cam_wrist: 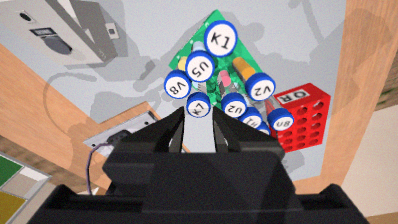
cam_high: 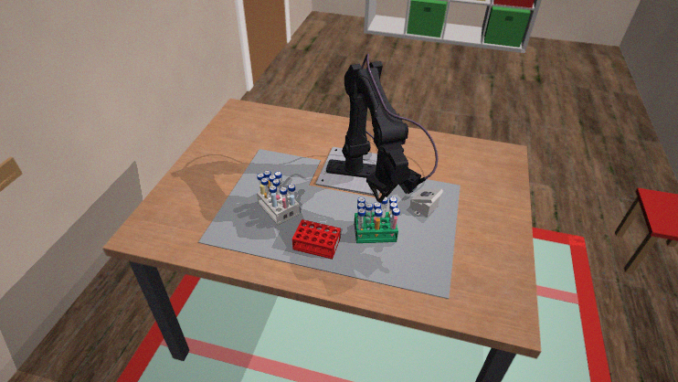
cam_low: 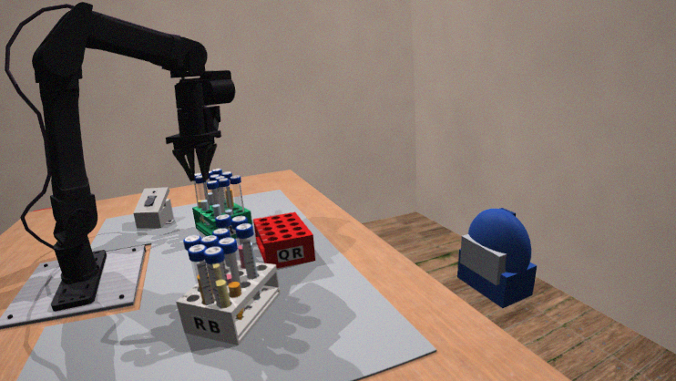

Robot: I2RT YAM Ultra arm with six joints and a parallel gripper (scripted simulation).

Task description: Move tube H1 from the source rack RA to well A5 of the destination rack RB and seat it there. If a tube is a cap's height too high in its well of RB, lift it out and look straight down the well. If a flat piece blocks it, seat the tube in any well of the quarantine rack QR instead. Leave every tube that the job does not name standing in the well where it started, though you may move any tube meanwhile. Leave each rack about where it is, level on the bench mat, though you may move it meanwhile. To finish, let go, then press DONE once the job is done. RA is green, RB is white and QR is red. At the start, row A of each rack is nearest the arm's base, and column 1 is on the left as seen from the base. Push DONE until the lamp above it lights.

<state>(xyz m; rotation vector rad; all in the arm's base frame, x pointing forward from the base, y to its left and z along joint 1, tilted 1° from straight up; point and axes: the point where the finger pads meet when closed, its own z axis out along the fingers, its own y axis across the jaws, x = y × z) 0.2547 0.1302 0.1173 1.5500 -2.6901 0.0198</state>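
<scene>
My gripper is now 10 mm short of the clear tube, 10 mm to the right of it and 60 mm above it. Also, from my hand: red rack QR (120 mm ahead, 180 mm to the right, 100 mm below); grey done button box (120 mm behind, 140 mm to the left, 80 mm below); white rack RB (10 mm behind, 340 mm to the right, 100 mm below).
</scene>
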